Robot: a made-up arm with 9 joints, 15 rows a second.
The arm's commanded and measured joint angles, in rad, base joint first. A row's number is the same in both.
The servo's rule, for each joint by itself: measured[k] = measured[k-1] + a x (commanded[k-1-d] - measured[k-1]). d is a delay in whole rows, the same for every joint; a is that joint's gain. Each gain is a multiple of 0.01, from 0.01 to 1. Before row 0 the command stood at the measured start. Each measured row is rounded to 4 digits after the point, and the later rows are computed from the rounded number. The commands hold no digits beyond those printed.
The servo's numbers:
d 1
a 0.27 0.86 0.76 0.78 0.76 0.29 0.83 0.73 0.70
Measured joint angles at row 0:
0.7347, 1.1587, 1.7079, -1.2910, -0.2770, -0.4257, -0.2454, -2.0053, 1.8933
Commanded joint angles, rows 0 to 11:
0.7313, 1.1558, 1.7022, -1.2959, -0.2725, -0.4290, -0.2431, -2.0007, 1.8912
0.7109, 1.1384, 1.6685, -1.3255, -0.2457, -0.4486, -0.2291, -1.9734, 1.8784
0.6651, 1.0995, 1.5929, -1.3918, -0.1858, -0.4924, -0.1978, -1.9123, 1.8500
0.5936, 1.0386, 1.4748, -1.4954, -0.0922, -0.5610, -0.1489, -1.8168, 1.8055
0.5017, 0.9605, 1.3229, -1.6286, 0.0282, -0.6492, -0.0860, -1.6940, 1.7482
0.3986, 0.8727, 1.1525, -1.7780, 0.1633, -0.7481, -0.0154, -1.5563, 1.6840
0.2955, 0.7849, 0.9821, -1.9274, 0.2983, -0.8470, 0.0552, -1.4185, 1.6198
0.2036, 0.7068, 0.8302, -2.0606, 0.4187, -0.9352, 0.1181, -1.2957, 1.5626
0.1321, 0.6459, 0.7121, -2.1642, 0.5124, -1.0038, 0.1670, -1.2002, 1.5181
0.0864, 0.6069, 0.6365, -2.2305, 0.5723, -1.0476, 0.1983, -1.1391, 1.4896
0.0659, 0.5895, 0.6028, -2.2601, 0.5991, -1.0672, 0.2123, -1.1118, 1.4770
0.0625, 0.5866, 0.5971, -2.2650, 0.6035, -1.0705, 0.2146, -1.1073, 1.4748
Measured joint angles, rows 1 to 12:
0.7347, 1.1587, 1.7079, -1.2910, -0.2770, -0.4257, -0.2454, -2.0053, 1.8933
0.7338, 1.1562, 1.7036, -1.2948, -0.2736, -0.4267, -0.2435, -2.0019, 1.8918
0.7276, 1.1409, 1.6769, -1.3187, -0.2524, -0.4331, -0.2315, -1.9811, 1.8824
0.7107, 1.1053, 1.6131, -1.3757, -0.2018, -0.4503, -0.2035, -1.9309, 1.8597
0.6791, 1.0479, 1.5080, -1.4691, -0.1185, -0.4824, -0.1582, -1.8476, 1.8218
0.6312, 0.9727, 1.3673, -1.5935, -0.0070, -0.5308, -0.0983, -1.7355, 1.7703
0.5684, 0.8867, 1.2041, -1.7374, 0.1224, -0.5938, -0.0295, -1.6047, 1.7099
0.4947, 0.7992, 1.0354, -1.8856, 0.2561, -0.6672, 0.0408, -1.4688, 1.6468
0.4161, 0.7197, 0.8794, -2.0221, 0.3797, -0.7449, 0.1050, -1.3424, 1.5879
0.3394, 0.6562, 0.7523, -2.1329, 0.4806, -0.8200, 0.1565, -1.2386, 1.5390
0.2711, 0.6138, 0.6643, -2.2090, 0.5503, -0.8860, 0.1912, -1.1660, 1.5044
0.2157, 0.5929, 0.6176, -2.2489, 0.5874, -0.9385, 0.2087, -1.1264, 1.4852

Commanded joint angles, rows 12 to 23:
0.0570, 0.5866, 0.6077, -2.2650, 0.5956, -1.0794, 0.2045, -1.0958, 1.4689
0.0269, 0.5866, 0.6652, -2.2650, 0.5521, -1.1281, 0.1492, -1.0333, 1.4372
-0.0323, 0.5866, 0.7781, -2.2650, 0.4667, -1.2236, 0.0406, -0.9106, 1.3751
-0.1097, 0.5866, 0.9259, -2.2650, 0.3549, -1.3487, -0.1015, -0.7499, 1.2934
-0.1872, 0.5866, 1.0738, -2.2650, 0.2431, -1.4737, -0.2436, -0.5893, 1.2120
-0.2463, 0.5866, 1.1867, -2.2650, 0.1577, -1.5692, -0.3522, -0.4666, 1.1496
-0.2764, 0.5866, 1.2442, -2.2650, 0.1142, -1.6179, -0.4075, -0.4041, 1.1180
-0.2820, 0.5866, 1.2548, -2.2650, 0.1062, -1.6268, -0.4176, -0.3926, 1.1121
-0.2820, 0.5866, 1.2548, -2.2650, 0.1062, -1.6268, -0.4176, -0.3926, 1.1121
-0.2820, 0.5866, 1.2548, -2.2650, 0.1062, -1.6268, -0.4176, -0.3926, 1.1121
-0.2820, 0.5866, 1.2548, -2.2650, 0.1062, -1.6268, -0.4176, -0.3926, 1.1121
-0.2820, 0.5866, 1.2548, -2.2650, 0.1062, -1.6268, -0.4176, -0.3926, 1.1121
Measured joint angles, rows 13 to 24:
0.1743, 0.5875, 0.6020, -2.2615, 0.5996, -0.9768, 0.2136, -1.1125, 1.4779
0.1426, 0.5867, 0.6063, -2.2642, 0.5966, -1.0066, 0.2060, -1.1003, 1.4716
0.1114, 0.5866, 0.6511, -2.2648, 0.5628, -1.0418, 0.1589, -1.0514, 1.4475
0.0726, 0.5866, 0.7476, -2.2650, 0.4898, -1.0945, 0.0607, -0.9486, 1.3968
0.0234, 0.5866, 0.8831, -2.2650, 0.3873, -1.1682, -0.0739, -0.8035, 1.3244
-0.0335, 0.5866, 1.0280, -2.2650, 0.2777, -1.2568, -0.2148, -0.6471, 1.2457
-0.0910, 0.5866, 1.1486, -2.2650, 0.1865, -1.3474, -0.3288, -0.5153, 1.1784
-0.1411, 0.5866, 1.2213, -2.2650, 0.1316, -1.4258, -0.3941, -0.4341, 1.1361
-0.1791, 0.5866, 1.2468, -2.2650, 0.1123, -1.4841, -0.4136, -0.4038, 1.1193
-0.2069, 0.5866, 1.2529, -2.2650, 0.1077, -1.5255, -0.4169, -0.3956, 1.1143
-0.2272, 0.5866, 1.2543, -2.2650, 0.1066, -1.5549, -0.4175, -0.3934, 1.1128
-0.2420, 0.5866, 1.2547, -2.2650, 0.1063, -1.5758, -0.4176, -0.3928, 1.1123

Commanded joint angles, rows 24 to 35:
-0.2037, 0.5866, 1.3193, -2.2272, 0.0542, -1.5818, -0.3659, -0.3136, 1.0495
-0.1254, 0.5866, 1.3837, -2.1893, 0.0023, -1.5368, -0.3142, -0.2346, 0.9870
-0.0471, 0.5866, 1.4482, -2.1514, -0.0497, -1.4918, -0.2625, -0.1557, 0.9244
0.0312, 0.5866, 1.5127, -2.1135, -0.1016, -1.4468, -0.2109, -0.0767, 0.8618
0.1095, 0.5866, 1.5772, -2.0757, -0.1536, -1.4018, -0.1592, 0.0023, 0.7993
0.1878, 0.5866, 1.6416, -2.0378, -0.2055, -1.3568, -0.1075, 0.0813, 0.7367
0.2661, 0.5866, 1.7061, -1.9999, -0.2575, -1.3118, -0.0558, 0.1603, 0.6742
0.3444, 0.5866, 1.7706, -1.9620, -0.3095, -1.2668, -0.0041, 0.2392, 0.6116
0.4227, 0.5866, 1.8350, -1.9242, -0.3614, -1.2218, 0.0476, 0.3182, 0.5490
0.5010, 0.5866, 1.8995, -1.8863, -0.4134, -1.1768, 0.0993, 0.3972, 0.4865
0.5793, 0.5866, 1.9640, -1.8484, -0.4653, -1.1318, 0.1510, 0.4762, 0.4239
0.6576, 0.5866, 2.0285, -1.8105, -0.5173, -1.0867, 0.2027, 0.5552, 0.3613
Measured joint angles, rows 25 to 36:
-0.2528, 0.5866, 1.2548, -2.2650, 0.1062, -1.5906, -0.4176, -0.3927, 1.1122
-0.2395, 0.5866, 1.3038, -2.2355, 0.0667, -1.5880, -0.3747, -0.3350, 1.0683
-0.2087, 0.5866, 1.3645, -2.1995, 0.0178, -1.5732, -0.3245, -0.2617, 1.0114
-0.1651, 0.5866, 1.4281, -2.1620, -0.0335, -1.5496, -0.2730, -0.1843, 0.9505
-0.1121, 0.5866, 1.4924, -2.1242, -0.0853, -1.5198, -0.2215, -0.1058, 0.8884
-0.0523, 0.5866, 1.5568, -2.0864, -0.1372, -1.4856, -0.1698, -0.0269, 0.8260
0.0125, 0.5866, 1.6212, -2.0485, -0.1891, -1.4482, -0.1181, 0.0521, 0.7635
0.0810, 0.5866, 1.6857, -2.0106, -0.2411, -1.4086, -0.0664, 0.1311, 0.7010
0.1521, 0.5866, 1.7502, -1.9727, -0.2931, -1.3675, -0.0147, 0.2100, 0.6384
0.2252, 0.5866, 1.8146, -1.9349, -0.3450, -1.3252, 0.0370, 0.2890, 0.5758
0.2997, 0.5866, 1.8791, -1.8970, -0.3970, -1.2822, 0.0887, 0.3680, 0.5133
0.3752, 0.5866, 1.9436, -1.8591, -0.4489, -1.2386, 0.1404, 0.4470, 0.4507

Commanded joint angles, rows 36 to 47:
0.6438, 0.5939, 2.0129, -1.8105, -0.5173, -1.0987, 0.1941, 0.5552, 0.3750
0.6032, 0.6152, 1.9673, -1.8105, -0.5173, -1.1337, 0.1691, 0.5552, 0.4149
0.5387, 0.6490, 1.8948, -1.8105, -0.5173, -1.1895, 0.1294, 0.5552, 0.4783
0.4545, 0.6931, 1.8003, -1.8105, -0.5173, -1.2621, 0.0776, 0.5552, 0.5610
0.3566, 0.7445, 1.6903, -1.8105, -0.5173, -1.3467, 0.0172, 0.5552, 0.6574
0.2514, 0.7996, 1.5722, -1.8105, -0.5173, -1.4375, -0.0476, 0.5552, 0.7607
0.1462, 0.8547, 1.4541, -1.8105, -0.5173, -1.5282, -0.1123, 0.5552, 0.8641
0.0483, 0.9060, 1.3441, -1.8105, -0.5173, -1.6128, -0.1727, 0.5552, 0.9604
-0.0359, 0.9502, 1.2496, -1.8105, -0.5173, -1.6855, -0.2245, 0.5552, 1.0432
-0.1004, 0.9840, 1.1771, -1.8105, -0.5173, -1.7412, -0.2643, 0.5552, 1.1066
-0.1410, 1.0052, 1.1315, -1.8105, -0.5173, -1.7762, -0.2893, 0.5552, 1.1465
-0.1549, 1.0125, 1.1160, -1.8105, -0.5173, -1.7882, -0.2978, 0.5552, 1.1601
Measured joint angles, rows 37 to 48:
0.4514, 0.5866, 2.0081, -1.8212, -0.5009, -1.1945, 0.1921, 0.5260, 0.3881
0.5033, 0.5929, 2.0117, -1.8129, -0.5134, -1.1667, 0.1938, 0.5473, 0.3789
0.5303, 0.6121, 1.9780, -1.8110, -0.5164, -1.1571, 0.1733, 0.5531, 0.4041
0.5326, 0.6438, 1.9148, -1.8106, -0.5171, -1.1665, 0.1369, 0.5546, 0.4560
0.5115, 0.6862, 1.8278, -1.8105, -0.5173, -1.1942, 0.0877, 0.5550, 0.5295
0.4697, 0.7363, 1.7233, -1.8105, -0.5173, -1.2384, 0.0292, 0.5551, 0.6190
0.4108, 0.7907, 1.6085, -1.8105, -0.5173, -1.2961, -0.0345, 0.5552, 0.7182
0.3394, 0.8457, 1.4912, -1.8105, -0.5173, -1.3634, -0.0991, 0.5552, 0.8203
0.2608, 0.8976, 1.3794, -1.8105, -0.5173, -1.4357, -0.1602, 0.5552, 0.9184
0.1807, 0.9428, 1.2808, -1.8105, -0.5173, -1.5081, -0.2136, 0.5552, 1.0058
0.1048, 0.9782, 1.2020, -1.8105, -0.5173, -1.5757, -0.2557, 0.5552, 1.0764
0.0384, 1.0014, 1.1484, -1.8105, -0.5173, -1.6338, -0.2836, 0.5552, 1.1255

